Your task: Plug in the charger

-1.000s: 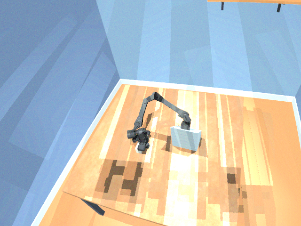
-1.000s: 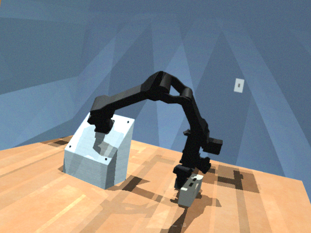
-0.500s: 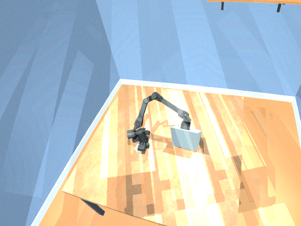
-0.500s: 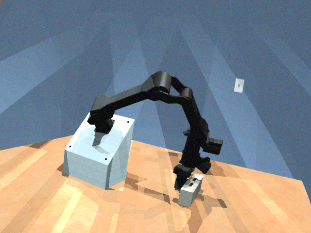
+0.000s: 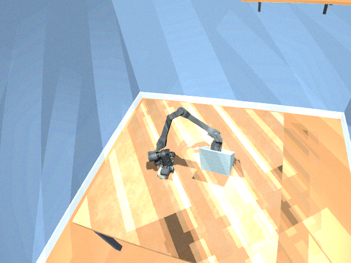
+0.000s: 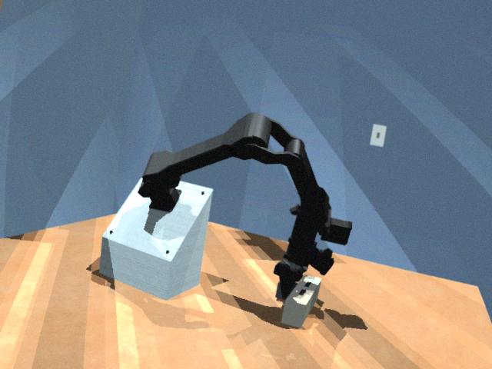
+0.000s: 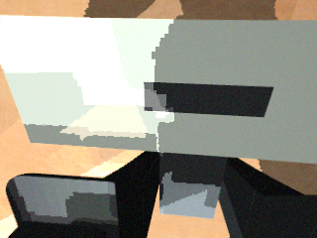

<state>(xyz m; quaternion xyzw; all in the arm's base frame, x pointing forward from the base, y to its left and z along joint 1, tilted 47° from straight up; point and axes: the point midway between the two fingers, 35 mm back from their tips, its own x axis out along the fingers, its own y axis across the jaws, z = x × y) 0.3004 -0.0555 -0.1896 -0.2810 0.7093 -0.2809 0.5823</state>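
Now: gripper tip 2 cm short of the two-prong charger and 1 cm below it.
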